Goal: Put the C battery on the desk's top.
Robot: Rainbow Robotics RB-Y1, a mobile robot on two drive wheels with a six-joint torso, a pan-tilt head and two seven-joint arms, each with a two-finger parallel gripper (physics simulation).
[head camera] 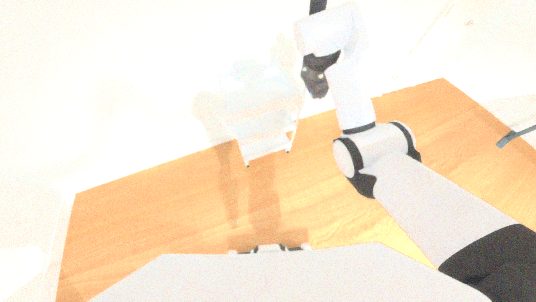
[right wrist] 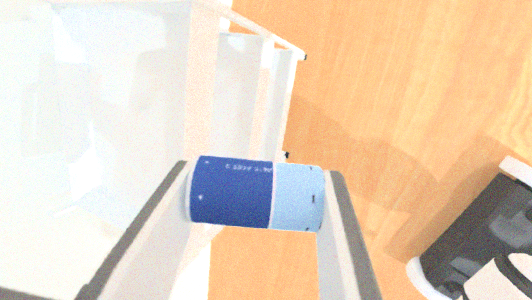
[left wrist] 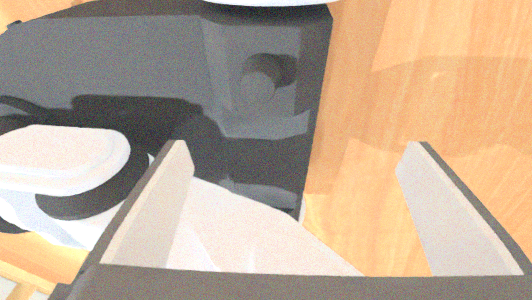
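Where they show: left gripper, fingertip midpoint: [left wrist: 293, 155]; right gripper, fingertip midpoint: [head camera: 311, 91] [right wrist: 257, 182]; robot's base at its link origin: [right wrist: 467, 220].
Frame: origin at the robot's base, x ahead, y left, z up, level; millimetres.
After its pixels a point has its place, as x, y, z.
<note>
The C battery [right wrist: 232, 192] {682, -209, 947}, dark blue with a light blue end, lies crosswise between the two fingers of my right gripper [right wrist: 257, 182] {680, -205, 925} in the right wrist view. That gripper is shut on it and holds it in the air. In the head view the right gripper [head camera: 316, 82] {680, -205, 925} is a dark shape at the upper middle, and the battery is hidden there. My left gripper [left wrist: 293, 155] {38, 213, 379} is open and empty, with its fingers wide apart above my base and the wooden floor. The desk cannot be made out in the washed-out views.
A white shelved unit [head camera: 262, 114] {1067, -29, 404} [right wrist: 200, 100] {860, -135, 696} stands left of the right gripper in the head view, close to the battery in the right wrist view. My dark wheeled base [left wrist: 165, 55] {-134, 178, 170} lies below the left gripper. A blue-grey piece [head camera: 506, 140] shows at the head view's right edge.
</note>
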